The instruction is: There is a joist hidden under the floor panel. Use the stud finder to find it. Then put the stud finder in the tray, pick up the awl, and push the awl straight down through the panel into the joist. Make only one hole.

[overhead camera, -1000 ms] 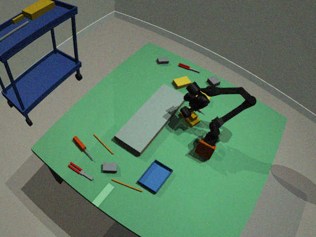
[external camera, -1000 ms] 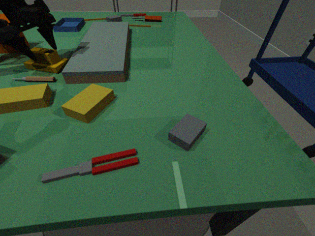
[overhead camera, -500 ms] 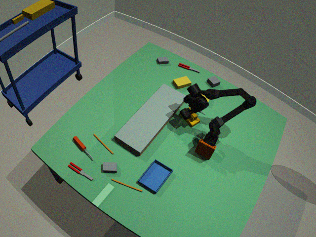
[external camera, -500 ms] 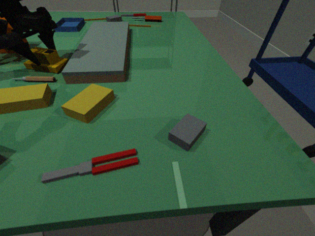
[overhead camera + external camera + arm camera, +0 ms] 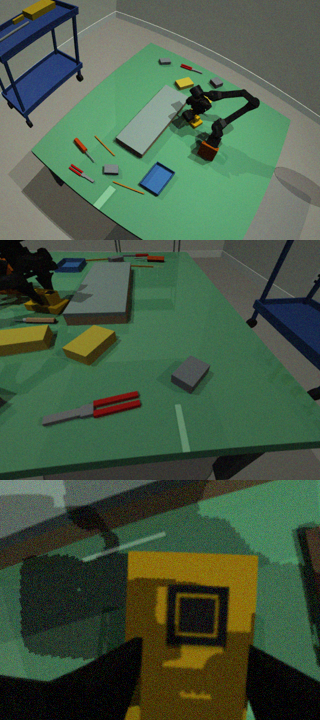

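Right now the yellow stud finder is 1 cm ahead of my gripper tip and 2 cm above it. The rest, counted from my gripper tip: awl: 2 cm behind, 9 cm to the right, 2 cm below; blue tray: 11 cm behind, 46 cm to the left, 1 cm below.
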